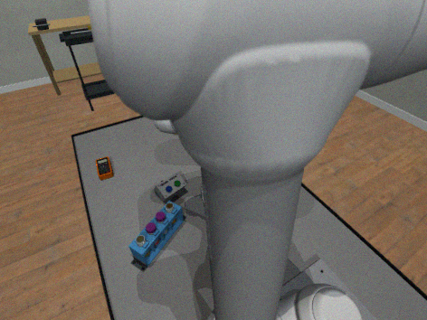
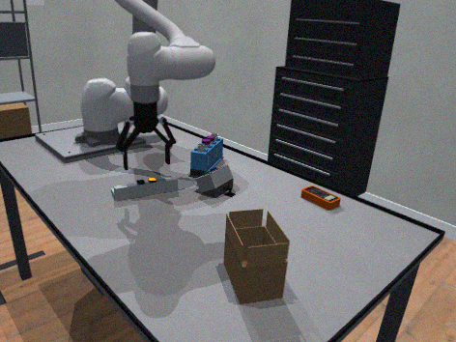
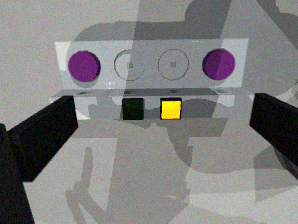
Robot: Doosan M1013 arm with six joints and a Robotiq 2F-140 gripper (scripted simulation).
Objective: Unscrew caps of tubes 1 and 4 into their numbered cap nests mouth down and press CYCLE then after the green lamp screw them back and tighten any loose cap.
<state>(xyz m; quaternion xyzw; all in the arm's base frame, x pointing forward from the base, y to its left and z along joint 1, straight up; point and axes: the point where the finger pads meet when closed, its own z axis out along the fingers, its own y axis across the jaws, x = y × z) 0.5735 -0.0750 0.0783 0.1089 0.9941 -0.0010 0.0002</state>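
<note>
The purple cap lies 100 mm below my hand, 70 mm to the left of it and 10 mm behind it. Also, from my hand: grey key housing: 200 mm to the left, 110 mm ahead, 50 mm below; green ready key: 180 mm to the left, 100 mm ahead, 40 mm below; blue cycle key: 220 mm to the left, 90 mm ahead, 40 mm below.
</note>
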